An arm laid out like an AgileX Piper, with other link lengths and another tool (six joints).
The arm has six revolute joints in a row. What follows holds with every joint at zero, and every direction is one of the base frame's. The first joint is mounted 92.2 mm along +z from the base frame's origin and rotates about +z. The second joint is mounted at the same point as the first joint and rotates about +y. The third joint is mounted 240 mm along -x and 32.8 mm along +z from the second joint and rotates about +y. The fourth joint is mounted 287.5 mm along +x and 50.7 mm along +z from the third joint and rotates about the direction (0.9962, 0, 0.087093). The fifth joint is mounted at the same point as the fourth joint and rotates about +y. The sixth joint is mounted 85.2 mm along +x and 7.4 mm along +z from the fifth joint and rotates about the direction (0.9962, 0, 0.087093). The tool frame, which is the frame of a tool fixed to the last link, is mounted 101.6 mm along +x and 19 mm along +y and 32 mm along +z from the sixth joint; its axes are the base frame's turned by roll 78.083, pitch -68.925 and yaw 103.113 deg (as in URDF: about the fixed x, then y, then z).
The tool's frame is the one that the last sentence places.
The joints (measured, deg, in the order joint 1, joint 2, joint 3, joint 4, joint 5, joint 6), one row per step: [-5.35 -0.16 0.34 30.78 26.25 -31.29]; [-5.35 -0.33 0.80 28.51 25.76 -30.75]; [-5.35 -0.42 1.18 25.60 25.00 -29.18]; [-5.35 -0.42 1.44 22.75 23.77 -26.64]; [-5.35 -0.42 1.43 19.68 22.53 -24.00]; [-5.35 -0.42 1.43 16.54 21.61 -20.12]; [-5.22 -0.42 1.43 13.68 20.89 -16.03]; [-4.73 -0.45 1.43 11.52 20.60 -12.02]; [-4.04 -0.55 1.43 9.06 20.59 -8.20]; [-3.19 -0.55 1.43 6.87 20.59 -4.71]
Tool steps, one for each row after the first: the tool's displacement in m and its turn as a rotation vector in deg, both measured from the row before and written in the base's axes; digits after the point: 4 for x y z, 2 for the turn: [0.0005 -0.0030 -0.0040 -1.74 0.14 -0.59]; [0.0009 -0.0043 -0.0030 -1.42 0.05 -1.06]; [0.0014 -0.0051 -0.0003 -0.47 -0.39 -1.49]; [0.0012 -0.0051 0.0021 -0.61 -0.74 -1.46]; [0.0010 -0.0050 0.0018 0.53 -0.47 -1.64]; [0.0008 -0.0040 0.0017 1.03 -0.40 -1.42]; [0.0003 -0.0015 0.0010 1.68 -0.15 -0.84]; [0.0001 -0.0006 0.0003 1.21 0.04 -0.55]; [0.0001 0.0004 0.0000 1.17 0.10 -0.28]
